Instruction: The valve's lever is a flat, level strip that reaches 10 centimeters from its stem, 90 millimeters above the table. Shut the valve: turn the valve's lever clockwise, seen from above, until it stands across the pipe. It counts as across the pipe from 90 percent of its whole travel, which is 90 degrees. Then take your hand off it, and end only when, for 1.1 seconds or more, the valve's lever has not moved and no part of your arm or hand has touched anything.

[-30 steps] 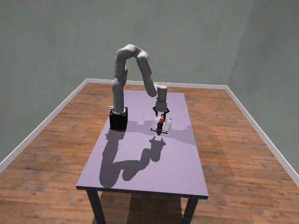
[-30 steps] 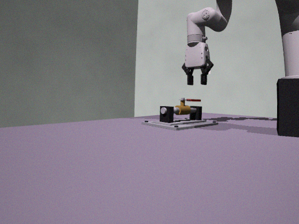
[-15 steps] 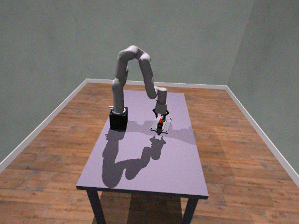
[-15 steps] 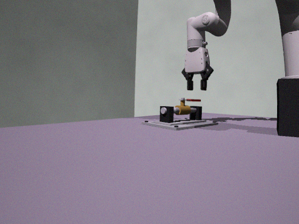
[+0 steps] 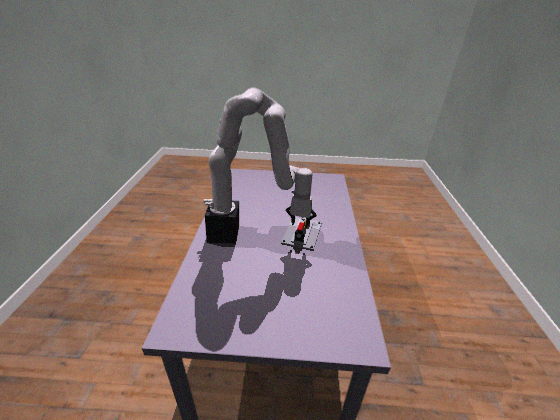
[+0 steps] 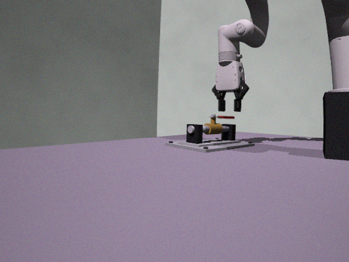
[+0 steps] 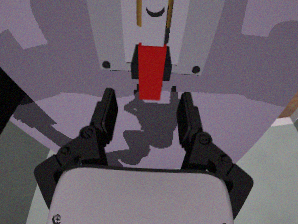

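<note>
Now: hand 20 mm short of the red lever, 40 mm to the right of it and 30 mm above it.
</note>
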